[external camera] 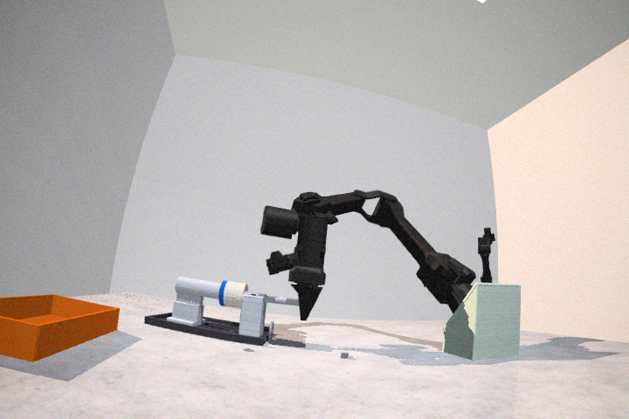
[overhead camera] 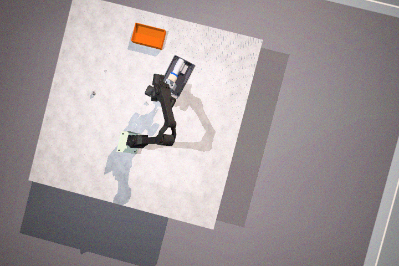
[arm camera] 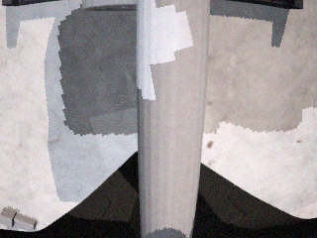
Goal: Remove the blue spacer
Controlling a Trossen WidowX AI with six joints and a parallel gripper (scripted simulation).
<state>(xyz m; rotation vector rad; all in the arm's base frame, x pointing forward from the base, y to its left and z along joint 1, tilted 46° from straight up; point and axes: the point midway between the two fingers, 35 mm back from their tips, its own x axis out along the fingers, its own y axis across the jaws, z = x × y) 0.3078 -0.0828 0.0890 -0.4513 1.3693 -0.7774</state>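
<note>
Right now the shaft is 80 mm ahead of my gripper tip, 20 mm to the right of it and 30 mm above it. Also, from my gripper tip: blue spacer (160 mm ahead, 40 mm to the right, 30 mm above); orange bin (380 mm ahead, 200 mm to the left, 40 mm below); dark bit (50 mm behind, 110 mm to the left, 40 mm below).
</note>
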